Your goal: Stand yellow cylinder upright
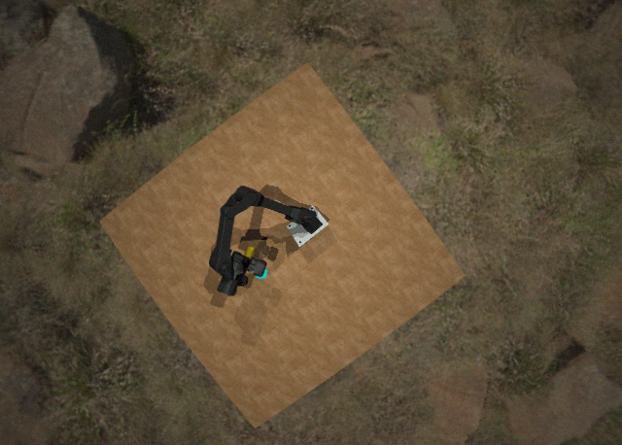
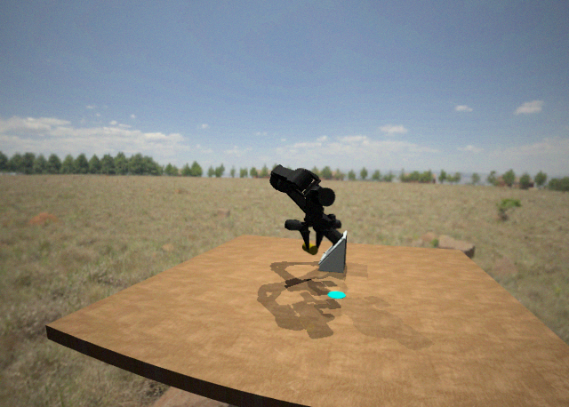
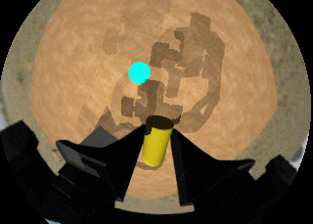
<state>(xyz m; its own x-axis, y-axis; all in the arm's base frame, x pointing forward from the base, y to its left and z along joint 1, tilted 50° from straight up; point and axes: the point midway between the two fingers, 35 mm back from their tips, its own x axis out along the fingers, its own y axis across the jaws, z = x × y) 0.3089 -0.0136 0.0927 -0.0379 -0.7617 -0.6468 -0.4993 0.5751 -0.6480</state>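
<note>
My gripper tip is now 20 mm past the yellow tall cylinder and 10 mm to the left of it. The rest, counted from my gripper tip: cyan circle: 140 mm below, 90 mm to the left, 30 mm ahead.
</note>
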